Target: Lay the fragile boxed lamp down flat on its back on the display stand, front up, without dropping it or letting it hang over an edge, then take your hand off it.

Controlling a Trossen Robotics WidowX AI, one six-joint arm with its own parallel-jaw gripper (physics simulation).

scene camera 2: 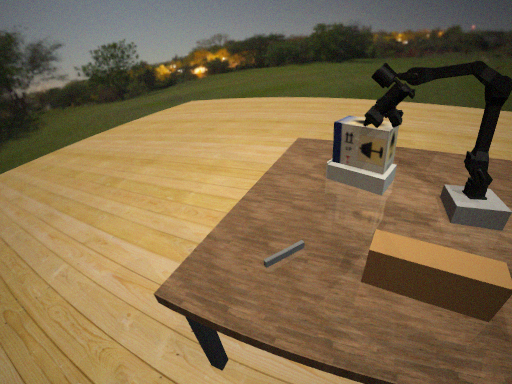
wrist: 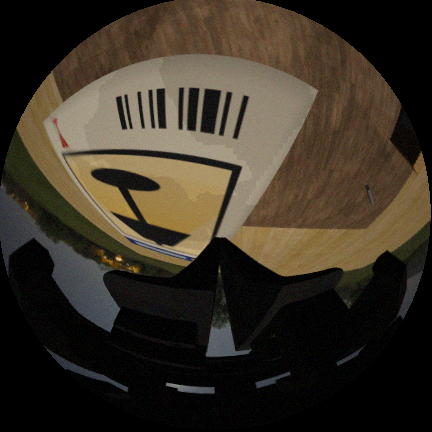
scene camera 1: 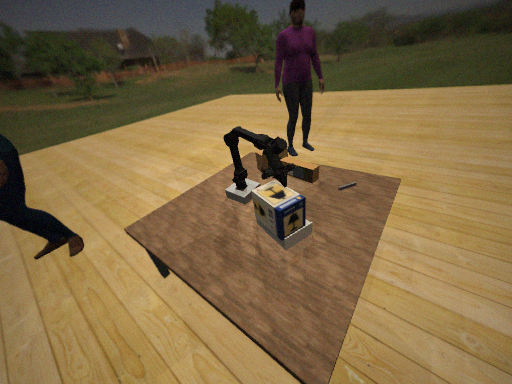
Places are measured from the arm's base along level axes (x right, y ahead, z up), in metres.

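Where they show: gripper, fingertip midpoint: (scene camera 2: 364,125) (wrist: 218,242) (scene camera 1: 285,186); arm's base at its link origin: (scene camera 2: 474,195) (scene camera 1: 241,187).
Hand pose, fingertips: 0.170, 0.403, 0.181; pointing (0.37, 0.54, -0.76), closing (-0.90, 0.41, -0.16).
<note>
Each offset is from my fingertips to the centre of the thing, as dx, dy, dz. Level surfaces: height alone.
The boxed lamp (scene camera 1: 280,210) (scene camera 2: 365,147) (wrist: 200,195) rests on the pale display stand (scene camera 1: 300,237) (scene camera 2: 357,177). It looks level, and no overhang shows in either scene view. Its upper face bears a lamp picture in a yellow panel. A face with a blue band and an upright lamp picture looks to the right in scene camera 1. In scene camera 2 a side face shows up arrows and a sideways lamp. My gripper (scene camera 1: 284,183) (scene camera 2: 369,123) (wrist: 218,242) is shut and empty, its tips close to the box's top edge; contact cannot be told.
A brown block @[-0.540, -0.120, -0.192] (scene camera 1: 303,171) (scene camera 2: 435,275) and a small grey bar @[-0.469, +0.239, -0.236] (scene camera 1: 347,186) (scene camera 2: 284,253) (wrist: 369,195) lie on the brown table @[dz -0.247] (scene camera 1: 220,240) (scene camera 2: 310,280). The arm's pale base (scene camera 1: 241,194) (scene camera 2: 475,212) stands near the display stand. A person in purple (scene camera 1: 297,55) stands beyond the table.
</note>
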